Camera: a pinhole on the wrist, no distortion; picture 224 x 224 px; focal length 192.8 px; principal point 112.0 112.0 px. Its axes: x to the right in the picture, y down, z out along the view. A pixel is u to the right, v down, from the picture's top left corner.
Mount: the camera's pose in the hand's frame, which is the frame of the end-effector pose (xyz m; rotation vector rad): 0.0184 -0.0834 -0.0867 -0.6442 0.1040 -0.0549
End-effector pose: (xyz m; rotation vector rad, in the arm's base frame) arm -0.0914 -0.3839 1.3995 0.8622 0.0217 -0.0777
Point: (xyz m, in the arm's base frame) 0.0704 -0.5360 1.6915
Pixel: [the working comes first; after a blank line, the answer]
In the camera's frame: 0.0870 -0.0578 0.4560

149 88
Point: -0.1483 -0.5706 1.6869
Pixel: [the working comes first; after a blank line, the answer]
In the camera's frame: -0.1258 -0.1117 0.4266

55 62
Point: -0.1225 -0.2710 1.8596
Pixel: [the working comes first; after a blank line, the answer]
In the camera's frame: -0.1447 0.2189 0.5298

59 192
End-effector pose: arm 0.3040 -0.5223 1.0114 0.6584 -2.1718 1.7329
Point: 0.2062 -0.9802 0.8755
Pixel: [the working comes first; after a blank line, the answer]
In the camera's frame: 0.0188 -0.1997 0.5518

119 42
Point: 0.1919 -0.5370 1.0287
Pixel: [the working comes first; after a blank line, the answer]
In the camera's frame: 0.0703 0.0464 0.1557

199 169
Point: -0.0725 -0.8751 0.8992
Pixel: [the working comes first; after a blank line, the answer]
In the camera's frame: 0.2471 -0.0073 0.5642

196 109
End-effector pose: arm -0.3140 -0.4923 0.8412 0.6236 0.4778 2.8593
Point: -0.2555 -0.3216 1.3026
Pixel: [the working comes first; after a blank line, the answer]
In the camera's frame: 0.0905 -0.2698 0.5037

147 9
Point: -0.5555 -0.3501 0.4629
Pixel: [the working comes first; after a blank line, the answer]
In the camera's frame: 0.1268 0.0609 -0.3241

behind the camera
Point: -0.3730 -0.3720 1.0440
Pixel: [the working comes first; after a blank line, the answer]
In the camera's frame: 0.1126 -0.1213 0.2573

196 21
